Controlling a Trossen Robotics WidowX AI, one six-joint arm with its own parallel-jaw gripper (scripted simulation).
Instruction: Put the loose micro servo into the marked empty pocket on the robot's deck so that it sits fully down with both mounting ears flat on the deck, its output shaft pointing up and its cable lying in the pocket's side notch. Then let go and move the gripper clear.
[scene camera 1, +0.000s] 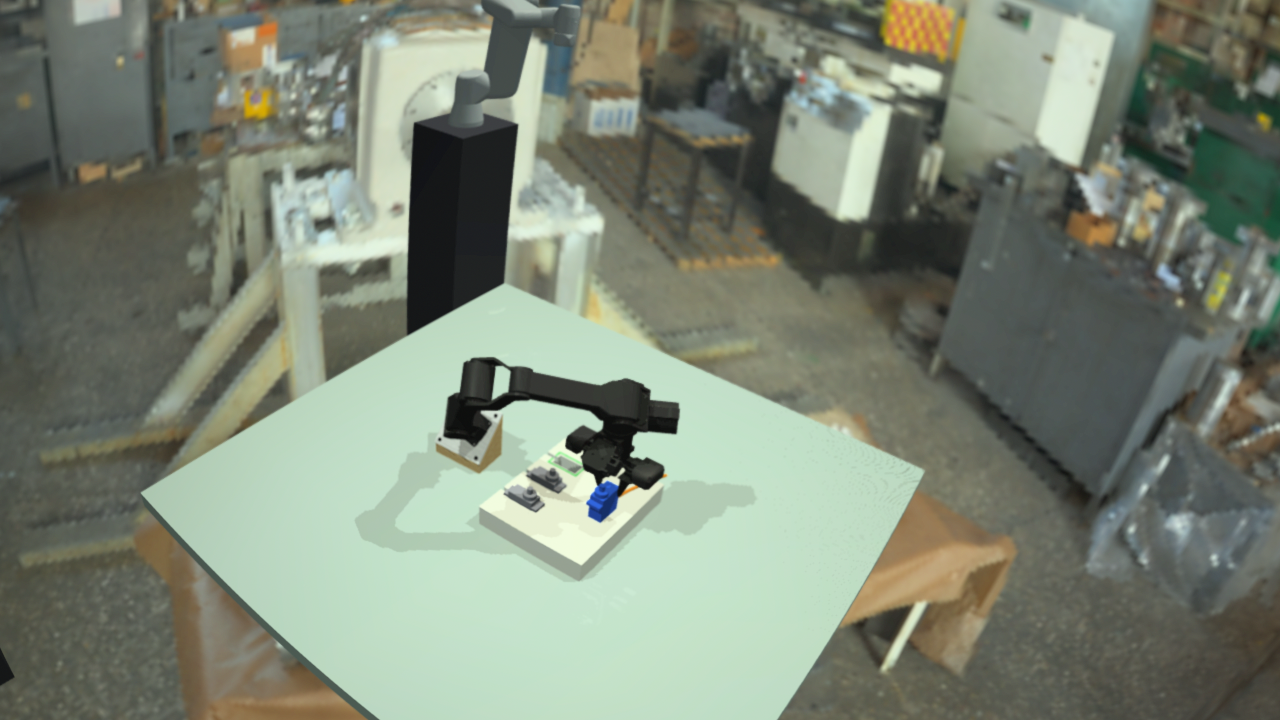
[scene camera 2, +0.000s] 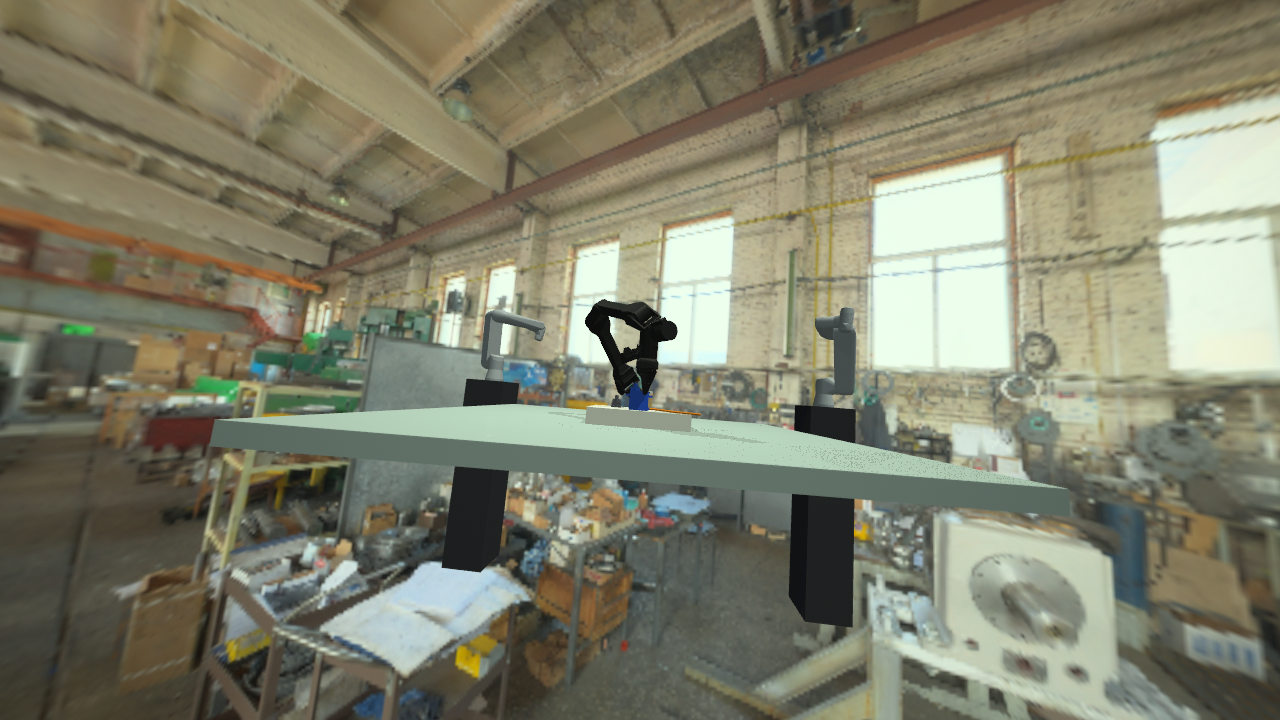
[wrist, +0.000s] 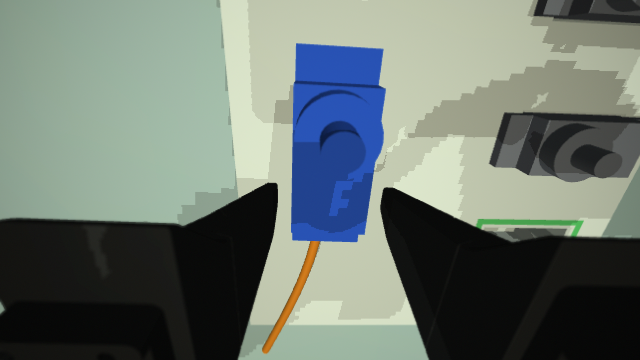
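My gripper (scene camera 1: 609, 490), 1.66 m from the lens. A micro servo (scene camera 1: 603, 501), 1.62 m from the lens. Deck (scene camera 1: 560, 534), 1.62 m from the lens.
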